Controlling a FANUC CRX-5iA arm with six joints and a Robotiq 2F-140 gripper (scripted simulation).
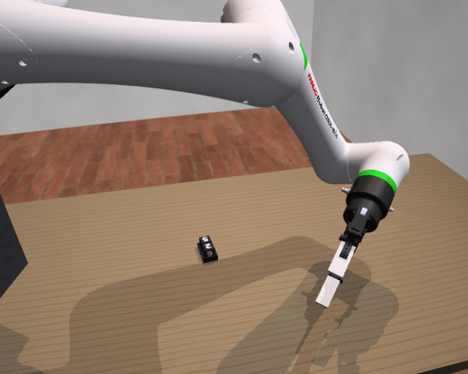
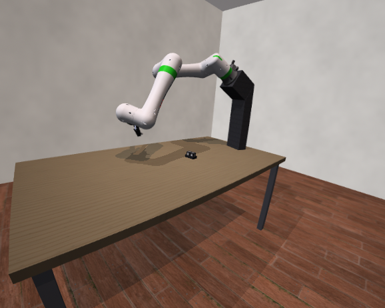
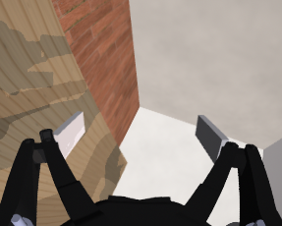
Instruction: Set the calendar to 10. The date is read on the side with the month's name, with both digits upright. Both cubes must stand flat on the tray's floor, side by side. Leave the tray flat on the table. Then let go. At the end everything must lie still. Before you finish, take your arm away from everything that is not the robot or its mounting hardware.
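Right now the cube is 39 cm to the left of my hand, 17 cm below it and 11 cm behind it. From my hand the other things lie so: black tray: 41 cm to the left, 18 cm below, 11 cm behind.
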